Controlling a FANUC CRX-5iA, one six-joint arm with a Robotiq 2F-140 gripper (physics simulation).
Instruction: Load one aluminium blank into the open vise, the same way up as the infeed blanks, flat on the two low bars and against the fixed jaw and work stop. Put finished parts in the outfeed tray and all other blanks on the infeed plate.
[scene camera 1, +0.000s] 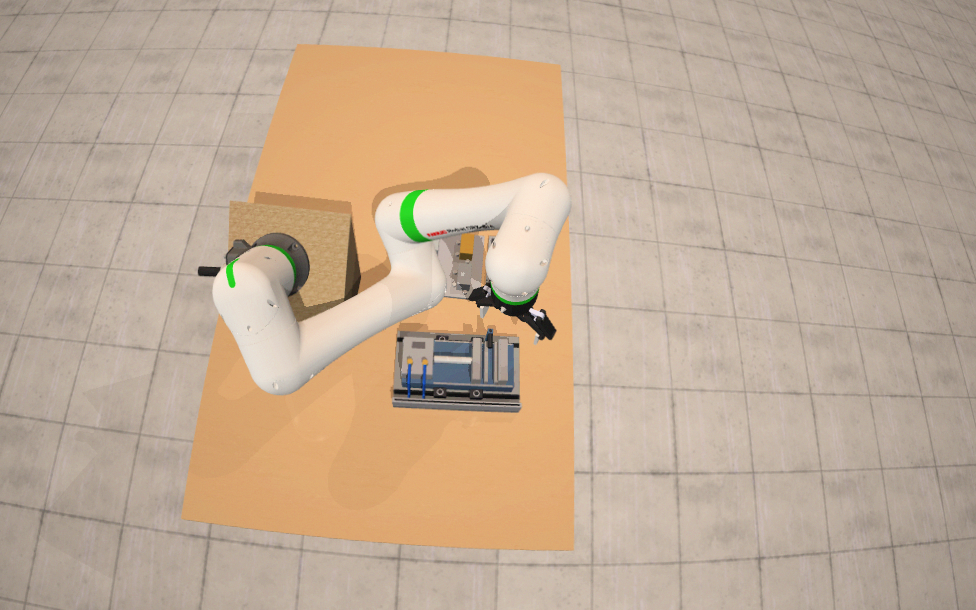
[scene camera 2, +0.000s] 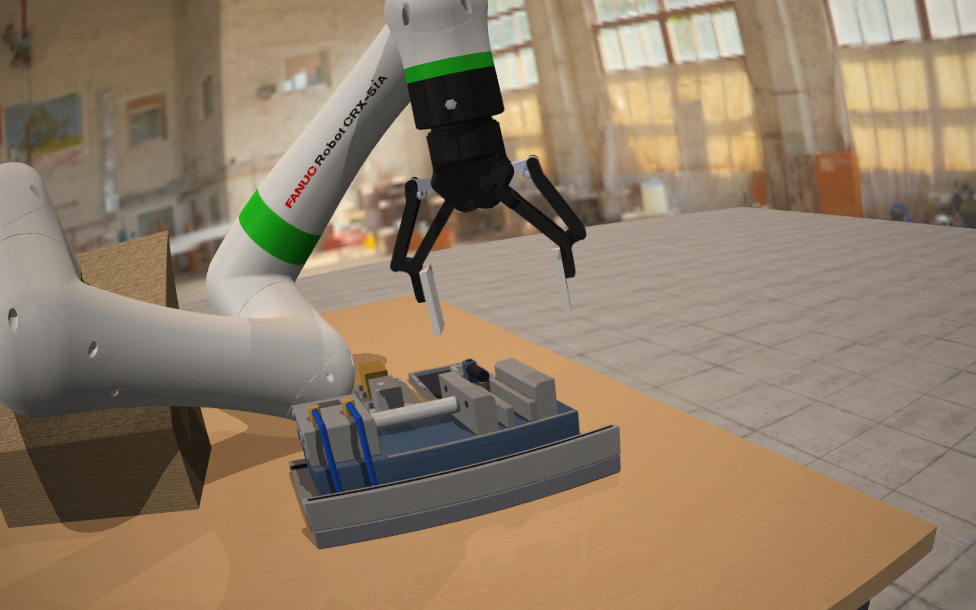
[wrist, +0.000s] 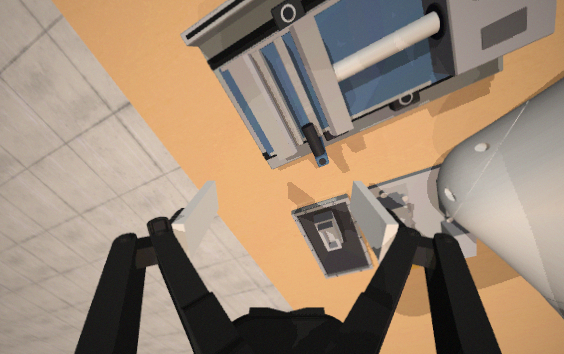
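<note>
My gripper (scene camera 1: 511, 325) (scene camera 2: 502, 322) (wrist: 284, 194) is open and empty, high above the table beside the vise's work-stop side. The blue vise (scene camera 1: 453, 374) (scene camera 2: 467, 449) (wrist: 370, 30) is open, with no blank visible between its moving jaw (scene camera 2: 467, 402) (wrist: 320, 75) and fixed jaw (scene camera 2: 529, 388) (wrist: 265, 110). The black work stop (scene camera 1: 490, 336) (scene camera 2: 476, 371) (wrist: 312, 139) sits at that gap's end. A light-grey part with recesses (wrist: 328, 232) lies inside the dark outfeed tray (wrist: 350, 257). The infeed plate (wrist: 425, 185) bears a grey block (scene camera 2: 388, 394) (wrist: 457, 235), partly hidden by my arm.
An ochre block (scene camera 1: 466, 246) (scene camera 2: 372, 377) stands at the infeed plate. My arm's white elbow hangs close over the plate. The vise's cylinder end carries blue hoses (scene camera 1: 409, 381) (scene camera 2: 363, 445). A wooden pedestal (scene camera 1: 323, 230) (scene camera 2: 107, 467) stands under the robot base. The table edge runs near the tray.
</note>
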